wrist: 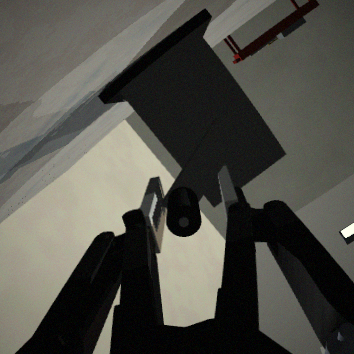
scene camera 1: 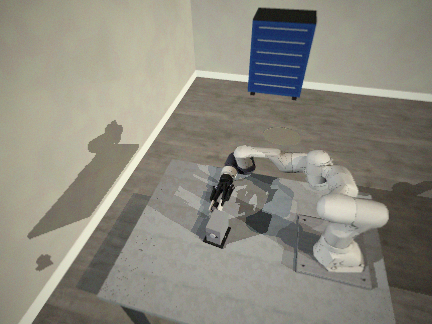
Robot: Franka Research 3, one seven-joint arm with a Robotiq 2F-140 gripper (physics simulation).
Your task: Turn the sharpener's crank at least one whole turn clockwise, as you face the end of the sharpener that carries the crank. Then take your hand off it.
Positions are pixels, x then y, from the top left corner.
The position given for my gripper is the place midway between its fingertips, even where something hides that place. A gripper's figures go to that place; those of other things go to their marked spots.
My gripper (wrist: pixel 190 185) is 22 cm from the lens. A black handle (wrist: pixel 182 201) is 17 cm from the lens.
